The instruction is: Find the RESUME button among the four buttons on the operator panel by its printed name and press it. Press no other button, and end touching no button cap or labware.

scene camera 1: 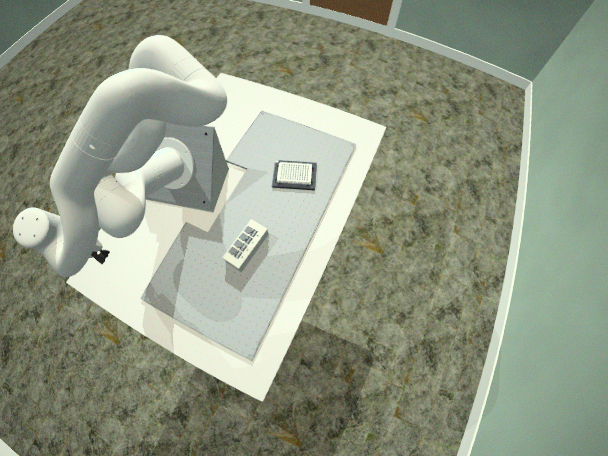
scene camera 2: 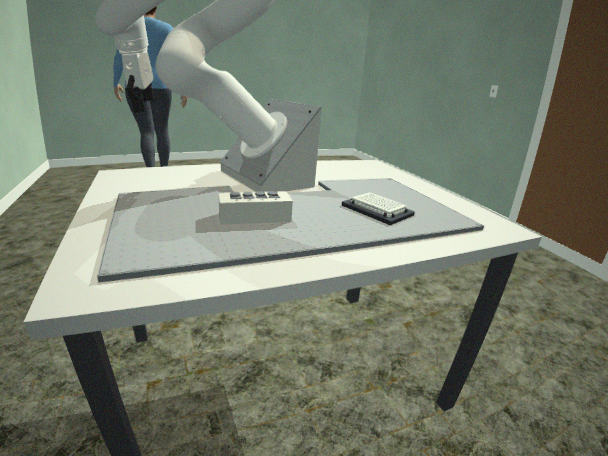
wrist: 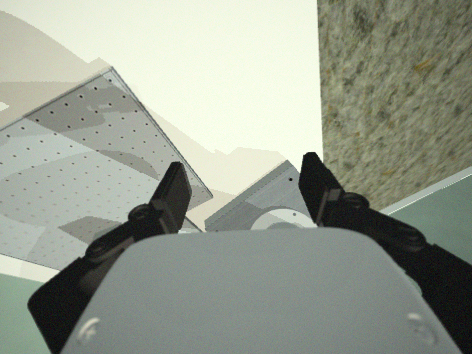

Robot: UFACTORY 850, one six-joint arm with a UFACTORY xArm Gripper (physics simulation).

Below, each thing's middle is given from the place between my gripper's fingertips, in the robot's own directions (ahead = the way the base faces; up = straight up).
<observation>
My hand is 390 mm short of the cream operator panel (scene camera 2: 241,209), 200 mm above it and 190 mm to the right of it. Round my hand: white well plate (scene camera 2: 370,201) (530 mm to the left, 460 mm ahead, 210 mm below).
</observation>
